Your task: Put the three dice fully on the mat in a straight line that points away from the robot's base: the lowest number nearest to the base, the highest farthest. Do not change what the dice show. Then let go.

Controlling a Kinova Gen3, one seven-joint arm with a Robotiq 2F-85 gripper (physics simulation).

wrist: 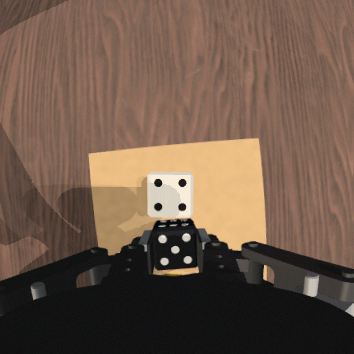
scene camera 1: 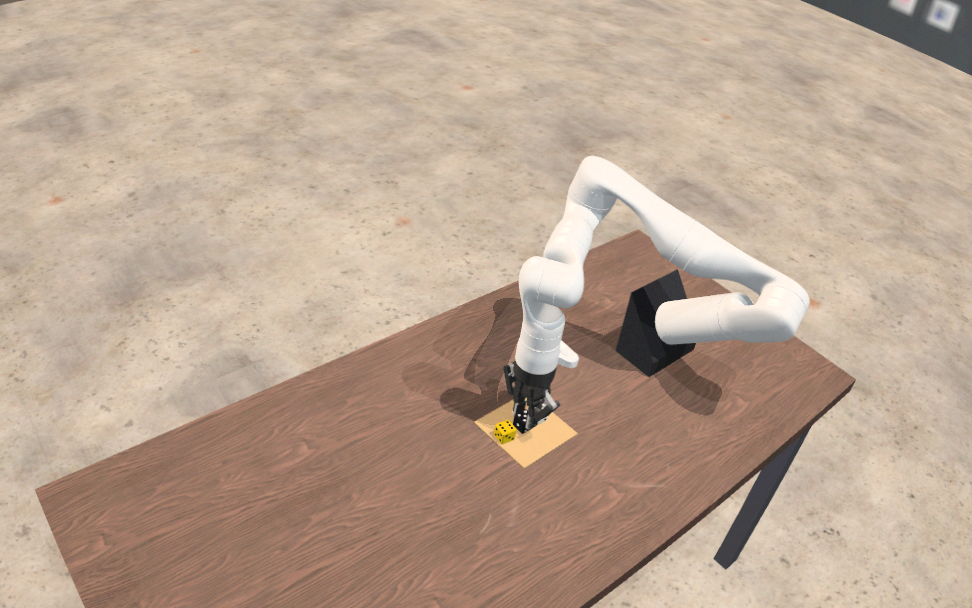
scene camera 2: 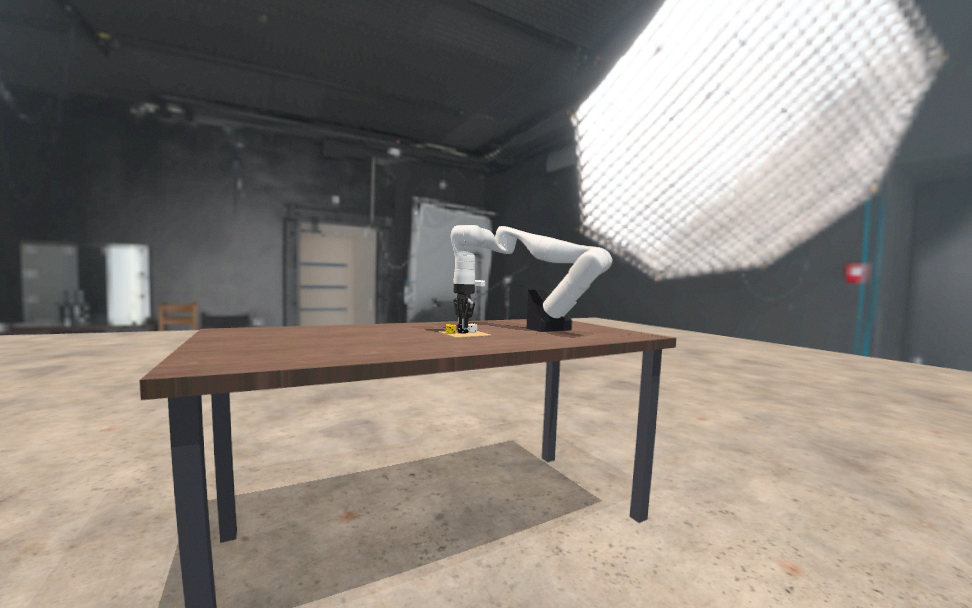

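Seen in the pictures: gripper, fingertip midpoint: (wrist: 174, 241) (scene camera 1: 524, 421) (scene camera 2: 463, 328); arm's base, link origin: (scene camera 1: 670, 323) (scene camera 2: 552, 308).
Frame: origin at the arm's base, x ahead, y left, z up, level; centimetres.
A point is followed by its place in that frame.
Note:
My gripper (scene camera 1: 525, 419) @[y 4.2, x 39.7, z -6.6 cm] (scene camera 2: 463, 329) @[y 4.2, x 39.7, z -6.6 cm] (wrist: 174, 241) @[y 4.2, x 39.7, z -6.6 cm] is shut on the black die (wrist: 175, 250) @[y 4.2, x 39.8, z -5.1 cm], whose upper face shows 5. It holds the die low over the mat (scene camera 1: 548, 433) @[y 7.9, x 36.3, z -8.2 cm] (wrist: 225, 170) @[y 7.9, x 34.1, z -8.2 cm], between the other two dice; whether the die touches the mat I cannot tell. The white die (scene camera 2: 472, 327) @[y 5.1, x 36.4, z -6.2 cm] (wrist: 170, 195) @[y 3.7, x 36.1, z -5.2 cm] sits on the mat on the base side and shows 4 on top; the gripper largely hides it in scene camera 1. The yellow die (scene camera 1: 504, 431) @[y 5.6, x 45.2, z -5.2 cm] (scene camera 2: 450, 329) @[y 6.3, x 45.0, z -6.5 cm] sits on the mat on the far side from the base; its top number is too small to read surely.
The robot's black base mount (scene camera 1: 645, 333) @[y 0.6, x 7.9, z 0.5 cm] (scene camera 2: 548, 319) @[y 3.8, x 4.2, z -3.8 cm] stands on the wooden table (scene camera 1: 322, 458) @[y -5.7, x 76.5, z -8.6 cm] (scene camera 2: 322, 351) @[y 27.4, x 86.1, z -8.6 cm], to the right of the mat in both scene views. The arm reaches over the table from there. The arm's shadow falls across part of the mat.

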